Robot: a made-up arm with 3 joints. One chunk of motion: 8 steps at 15 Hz.
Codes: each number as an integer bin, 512 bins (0 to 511) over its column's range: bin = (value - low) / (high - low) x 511, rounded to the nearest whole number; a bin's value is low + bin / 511 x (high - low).
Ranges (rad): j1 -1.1..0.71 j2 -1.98..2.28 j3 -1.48..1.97
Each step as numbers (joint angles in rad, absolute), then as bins.
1 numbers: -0.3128 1.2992 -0.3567
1 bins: 222 393 166
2 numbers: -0.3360 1.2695 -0.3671
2 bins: 216 390 165
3 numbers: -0.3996 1.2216 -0.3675
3 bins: 198 384 165
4 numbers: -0.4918 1.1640 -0.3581
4 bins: 172 377 166
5 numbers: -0.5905 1.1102 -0.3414
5 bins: 144 371 169
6 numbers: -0.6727 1.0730 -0.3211
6 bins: 121 366 172
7 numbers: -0.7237 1.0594 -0.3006
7 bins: 106 365 175
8 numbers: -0.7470 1.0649 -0.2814
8 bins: 100 365 178
